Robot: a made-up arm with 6 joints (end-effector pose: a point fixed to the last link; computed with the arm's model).
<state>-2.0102 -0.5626 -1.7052 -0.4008 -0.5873 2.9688</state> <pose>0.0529 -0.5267 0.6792 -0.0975 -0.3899 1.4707</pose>
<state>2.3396 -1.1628 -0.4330 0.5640 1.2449 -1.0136</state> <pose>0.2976 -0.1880 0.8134 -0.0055 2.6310 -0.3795</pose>
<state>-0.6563 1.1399 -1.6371 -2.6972 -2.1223 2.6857</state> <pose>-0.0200 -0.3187 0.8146 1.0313 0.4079 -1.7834</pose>
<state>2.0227 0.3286 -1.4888 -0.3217 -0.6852 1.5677</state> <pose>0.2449 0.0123 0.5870 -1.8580 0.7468 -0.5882</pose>
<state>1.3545 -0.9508 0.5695 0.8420 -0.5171 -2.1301</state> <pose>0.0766 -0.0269 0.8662 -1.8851 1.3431 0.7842</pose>
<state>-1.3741 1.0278 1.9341 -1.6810 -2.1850 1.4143</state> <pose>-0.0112 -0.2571 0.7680 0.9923 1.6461 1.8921</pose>
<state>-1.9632 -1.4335 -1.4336 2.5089 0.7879 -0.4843</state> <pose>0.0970 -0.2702 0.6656 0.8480 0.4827 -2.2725</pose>
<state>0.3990 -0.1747 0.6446 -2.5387 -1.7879 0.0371</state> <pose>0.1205 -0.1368 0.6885 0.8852 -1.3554 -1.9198</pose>
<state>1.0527 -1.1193 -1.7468 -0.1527 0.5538 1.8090</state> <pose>0.1713 0.0973 0.6980 -1.0891 -0.7637 -2.2557</pose>
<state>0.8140 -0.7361 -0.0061 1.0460 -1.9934 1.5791</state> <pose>0.1094 -0.0422 0.7360 -0.2405 -0.7308 -1.4959</pose>
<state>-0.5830 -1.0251 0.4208 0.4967 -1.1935 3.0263</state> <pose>0.0024 -0.1239 0.8539 0.9196 0.1917 -1.3873</pose>
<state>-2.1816 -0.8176 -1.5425 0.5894 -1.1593 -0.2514</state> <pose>0.0746 -0.3024 0.6693 -1.4081 1.5043 -1.8339</pose>
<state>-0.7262 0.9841 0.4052 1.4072 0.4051 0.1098</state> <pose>-0.0415 -0.1926 0.6885 1.7181 1.5877 1.8421</pose>
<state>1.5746 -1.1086 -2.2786 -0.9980 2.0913 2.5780</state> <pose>0.1903 0.0920 0.8078 -0.7564 1.0201 1.8708</pose>
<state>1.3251 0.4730 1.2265 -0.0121 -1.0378 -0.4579</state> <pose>0.2133 0.0218 0.7283 1.4145 -0.7107 -0.8755</pose>
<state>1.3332 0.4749 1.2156 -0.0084 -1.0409 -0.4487</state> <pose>0.2146 0.0202 0.7290 1.4267 -0.7036 -0.8887</pose>
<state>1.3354 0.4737 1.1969 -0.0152 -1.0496 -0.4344</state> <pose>0.2153 0.0178 0.7301 1.4449 -0.6949 -0.9111</pose>
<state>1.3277 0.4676 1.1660 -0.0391 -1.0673 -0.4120</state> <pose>0.2151 0.0144 0.7316 1.4723 -0.6828 -0.9477</pose>
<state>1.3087 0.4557 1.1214 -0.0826 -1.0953 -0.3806</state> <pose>0.2139 0.0097 0.7334 1.5102 -0.6665 -1.0006</pose>
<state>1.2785 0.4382 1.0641 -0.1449 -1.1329 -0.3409</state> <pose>0.2114 0.0036 0.7351 1.5578 -0.6444 -1.0688</pose>
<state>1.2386 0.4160 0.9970 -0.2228 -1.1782 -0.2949</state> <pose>0.2079 -0.0037 0.7361 1.6119 -0.6159 -1.1492</pose>
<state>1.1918 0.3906 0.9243 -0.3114 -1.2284 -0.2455</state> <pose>0.2034 -0.0118 0.7358 1.6675 -0.5816 -1.2378</pose>
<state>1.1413 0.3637 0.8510 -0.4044 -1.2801 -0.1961</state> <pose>0.1982 -0.0200 0.7341 1.7192 -0.5434 -1.3286</pose>
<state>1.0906 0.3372 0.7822 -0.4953 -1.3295 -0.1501</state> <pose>0.1929 -0.0277 0.7311 1.7617 -0.5044 -1.4151</pose>
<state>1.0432 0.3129 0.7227 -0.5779 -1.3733 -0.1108</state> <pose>0.1877 -0.0341 0.7274 1.7920 -0.4686 -1.4912</pose>
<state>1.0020 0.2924 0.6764 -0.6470 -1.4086 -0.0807</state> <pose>0.1831 -0.0389 0.7238 1.8092 -0.4396 -1.5513</pose>
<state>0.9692 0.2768 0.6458 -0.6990 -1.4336 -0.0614</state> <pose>0.1795 -0.0419 0.7209 1.8151 -0.4199 -1.5919</pose>
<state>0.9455 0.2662 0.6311 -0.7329 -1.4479 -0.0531</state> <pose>0.1771 -0.0433 0.7192 1.8125 -0.4100 -1.6125</pose>
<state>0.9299 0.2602 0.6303 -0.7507 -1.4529 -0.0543</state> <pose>0.1756 -0.0432 0.7187 1.8040 -0.4088 -1.6155</pose>
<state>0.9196 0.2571 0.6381 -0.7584 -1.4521 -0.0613</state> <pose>0.1747 -0.0422 0.7190 1.7926 -0.4133 -1.6077</pose>
